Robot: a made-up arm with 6 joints. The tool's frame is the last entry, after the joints. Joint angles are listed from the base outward. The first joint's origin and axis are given. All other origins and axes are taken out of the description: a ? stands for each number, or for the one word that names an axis. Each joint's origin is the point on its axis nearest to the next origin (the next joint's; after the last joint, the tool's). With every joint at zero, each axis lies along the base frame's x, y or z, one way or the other. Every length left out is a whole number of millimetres.
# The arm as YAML. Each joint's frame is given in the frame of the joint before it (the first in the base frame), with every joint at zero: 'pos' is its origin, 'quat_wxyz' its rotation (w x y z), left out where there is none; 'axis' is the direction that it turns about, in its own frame. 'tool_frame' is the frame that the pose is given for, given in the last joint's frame.
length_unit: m
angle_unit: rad
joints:
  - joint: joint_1
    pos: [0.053, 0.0, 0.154]
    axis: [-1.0, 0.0, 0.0]
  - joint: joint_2
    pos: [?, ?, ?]
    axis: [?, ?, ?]
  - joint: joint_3
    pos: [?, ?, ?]
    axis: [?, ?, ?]
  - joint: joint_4
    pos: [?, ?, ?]
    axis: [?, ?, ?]
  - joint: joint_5
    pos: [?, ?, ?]
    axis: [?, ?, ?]
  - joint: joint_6
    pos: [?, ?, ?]
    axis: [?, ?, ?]
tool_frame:
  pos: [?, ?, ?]
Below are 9 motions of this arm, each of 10 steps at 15 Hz.
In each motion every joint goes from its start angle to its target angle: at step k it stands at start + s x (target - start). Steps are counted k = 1, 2, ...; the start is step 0. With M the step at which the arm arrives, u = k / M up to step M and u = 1 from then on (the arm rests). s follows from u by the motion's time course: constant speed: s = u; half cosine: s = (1 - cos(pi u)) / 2; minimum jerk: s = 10 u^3 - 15 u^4 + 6 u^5.
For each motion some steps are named. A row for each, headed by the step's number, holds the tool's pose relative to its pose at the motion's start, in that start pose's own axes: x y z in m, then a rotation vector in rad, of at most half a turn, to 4 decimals.
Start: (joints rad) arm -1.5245 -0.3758 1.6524 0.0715 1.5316 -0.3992
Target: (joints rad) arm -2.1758 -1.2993 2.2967 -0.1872 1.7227 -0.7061
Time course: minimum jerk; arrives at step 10
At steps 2, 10:
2: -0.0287 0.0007 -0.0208 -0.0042 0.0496 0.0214
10: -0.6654 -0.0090 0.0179 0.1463 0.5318 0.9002

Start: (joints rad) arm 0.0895 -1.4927 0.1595 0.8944 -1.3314 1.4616
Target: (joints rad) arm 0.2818 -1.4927 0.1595 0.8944 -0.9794 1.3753
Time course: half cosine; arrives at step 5
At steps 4, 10:
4: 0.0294 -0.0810 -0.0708 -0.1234 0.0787 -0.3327
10: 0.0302 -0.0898 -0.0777 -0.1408 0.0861 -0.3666

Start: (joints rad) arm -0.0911 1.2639 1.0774 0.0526 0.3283 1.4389
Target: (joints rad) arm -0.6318 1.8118 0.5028 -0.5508 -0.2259 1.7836
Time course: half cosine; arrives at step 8
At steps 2, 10:
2: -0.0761 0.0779 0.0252 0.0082 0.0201 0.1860
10: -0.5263 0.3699 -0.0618 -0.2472 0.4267 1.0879

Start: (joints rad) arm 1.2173 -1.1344 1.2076 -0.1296 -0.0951 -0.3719
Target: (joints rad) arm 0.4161 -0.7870 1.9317 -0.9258 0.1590 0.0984
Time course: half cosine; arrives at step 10
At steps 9, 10:
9: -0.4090 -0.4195 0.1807 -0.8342 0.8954 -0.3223
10: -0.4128 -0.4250 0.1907 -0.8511 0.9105 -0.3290

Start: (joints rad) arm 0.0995 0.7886 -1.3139 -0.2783 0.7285 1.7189
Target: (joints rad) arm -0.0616 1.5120 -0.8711 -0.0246 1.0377 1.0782
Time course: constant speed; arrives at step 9
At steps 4, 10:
4: 0.1839 -0.1117 0.0106 0.0279 -0.0709 -0.3219
10: 0.3827 -0.2564 -0.0881 -0.2256 -0.0941 -0.6831

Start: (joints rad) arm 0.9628 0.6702 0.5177 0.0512 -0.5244 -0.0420
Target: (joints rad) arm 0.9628 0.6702 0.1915 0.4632 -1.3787 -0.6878
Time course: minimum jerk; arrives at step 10
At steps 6, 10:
6: -0.0947 0.3681 0.1202 0.8312 -0.2360 0.0136
10: -0.1526 0.4813 0.2417 1.1963 -0.2669 -0.1129

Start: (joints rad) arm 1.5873 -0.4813 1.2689 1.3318 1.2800 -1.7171
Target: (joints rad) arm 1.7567 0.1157 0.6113 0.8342 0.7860 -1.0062
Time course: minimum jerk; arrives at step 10
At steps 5, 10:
5: 0.1055 -0.0076 -0.1003 -0.1488 0.2422 -0.4413
10: 0.2635 0.0134 -0.1502 -0.0063 0.4947 -1.0298

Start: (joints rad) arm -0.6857 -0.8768 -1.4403 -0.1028 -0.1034 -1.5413
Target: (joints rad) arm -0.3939 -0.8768 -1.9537 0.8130 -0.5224 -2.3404
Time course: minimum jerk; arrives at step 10
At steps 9, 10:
9: 0.2303 0.4832 0.4266 0.4791 -0.3387 -1.0172
10: 0.2339 0.4848 0.4305 0.4791 -0.3403 -1.0275

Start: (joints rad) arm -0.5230 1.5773 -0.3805 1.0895 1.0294 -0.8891
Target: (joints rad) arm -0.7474 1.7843 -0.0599 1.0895 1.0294 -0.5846
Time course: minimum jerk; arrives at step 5
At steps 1, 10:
1: -0.0073 0.0167 0.0026 0.0224 0.0233 0.0115
10: -0.1343 0.2527 0.1048 0.3515 0.3667 0.2916

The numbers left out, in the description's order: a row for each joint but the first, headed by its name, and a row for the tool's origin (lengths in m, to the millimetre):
joint_2: xyz 0.0 -0.141 -0.207, axis 0.0 1.0 0.0
joint_3: xyz 0.113 0.0 0.074, axis -1.0 0.0 0.0
joint_4: xyz 0.0 0.104 -0.256, axis 0.0 0.0 1.0
joint_5: xyz 0.414 0.118 0.0, axis -1.0 0.0 0.0
joint_6: xyz 0.0 0.041 -0.237, axis 0.0 1.0 0.0
tool: xyz -0.005 0.0 -0.054

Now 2 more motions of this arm.
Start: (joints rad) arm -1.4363 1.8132 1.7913 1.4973 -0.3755 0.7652
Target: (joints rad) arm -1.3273 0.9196 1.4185 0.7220 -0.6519 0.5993
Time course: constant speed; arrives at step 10
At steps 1, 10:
1: 0.0079 -0.0322 0.0610 0.1379 -0.1117 -0.0583
10: -0.2907 -0.5389 0.2252 1.2526 -1.1766 -0.7318

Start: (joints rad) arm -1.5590 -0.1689 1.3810 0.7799 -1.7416 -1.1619
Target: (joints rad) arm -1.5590 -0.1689 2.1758 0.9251 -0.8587 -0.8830
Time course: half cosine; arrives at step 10
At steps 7, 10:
7: 0.1380 -0.4871 0.3818 -0.9573 0.3964 0.7374
10: 0.2057 -0.5359 0.5368 -1.2254 0.5386 0.8808

